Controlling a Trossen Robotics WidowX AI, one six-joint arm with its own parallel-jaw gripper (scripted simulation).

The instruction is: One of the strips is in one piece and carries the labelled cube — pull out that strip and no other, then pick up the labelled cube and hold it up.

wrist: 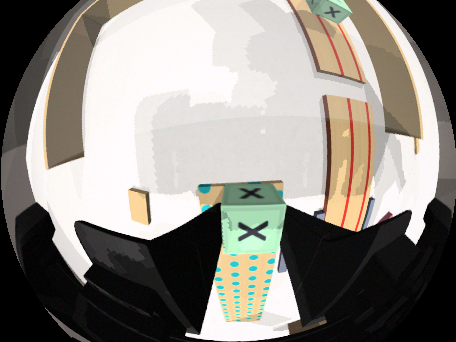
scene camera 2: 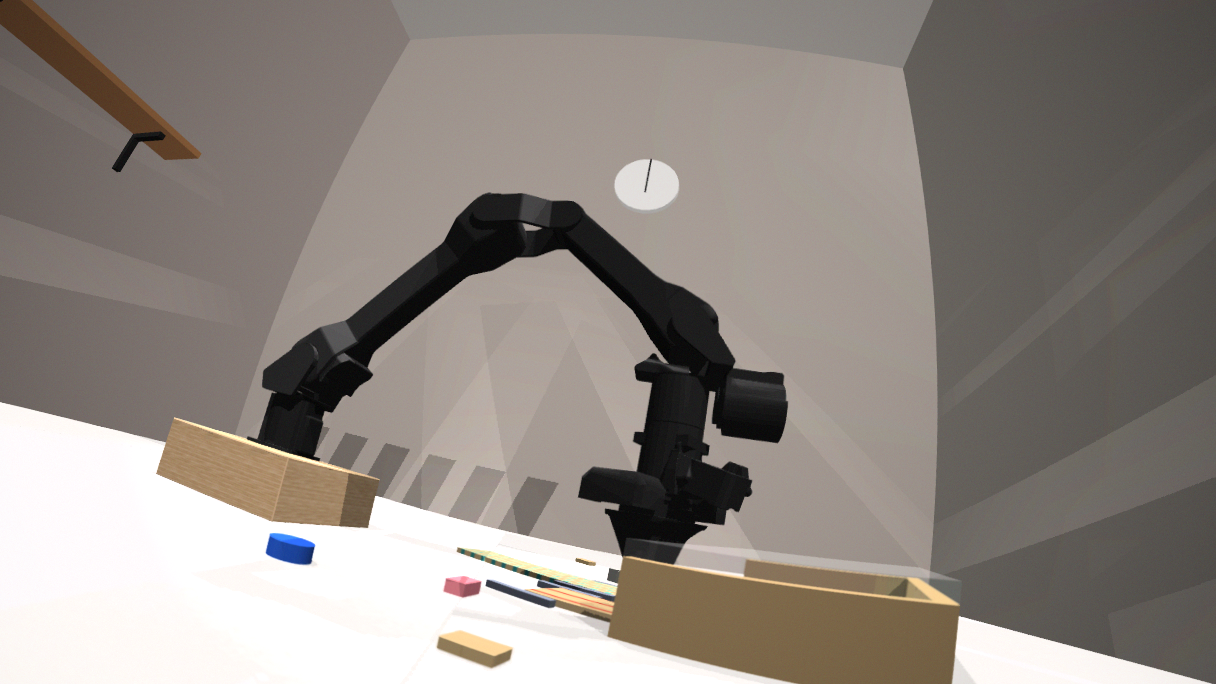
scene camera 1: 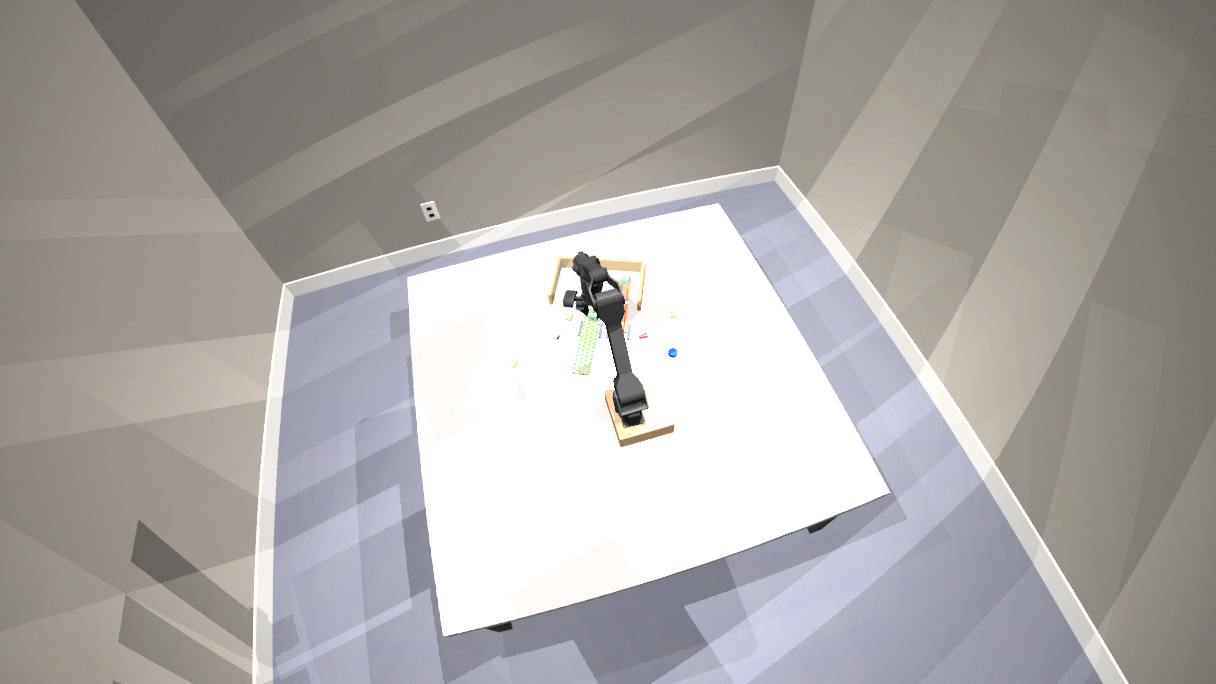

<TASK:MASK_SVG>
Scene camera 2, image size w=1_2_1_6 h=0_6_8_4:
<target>my gripper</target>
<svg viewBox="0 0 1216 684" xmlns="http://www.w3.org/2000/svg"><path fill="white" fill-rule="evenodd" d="M748 468L728 461L722 469L702 462L702 456L709 455L710 446L703 442L704 431L697 427L673 422L650 421L645 423L644 432L635 432L633 442L641 445L636 472L592 466L582 476L578 498L593 502L620 504L619 511L605 509L605 514L608 514L611 519L623 558L626 538L685 544L689 538L708 527L695 524L695 521L706 524L725 525L726 510L732 508L735 512L739 512L744 497L752 495L752 480L749 479Z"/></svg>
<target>blue disc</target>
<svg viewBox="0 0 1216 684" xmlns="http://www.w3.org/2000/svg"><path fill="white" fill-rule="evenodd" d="M270 533L265 554L291 564L311 564L315 544L293 535Z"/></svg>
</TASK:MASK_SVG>
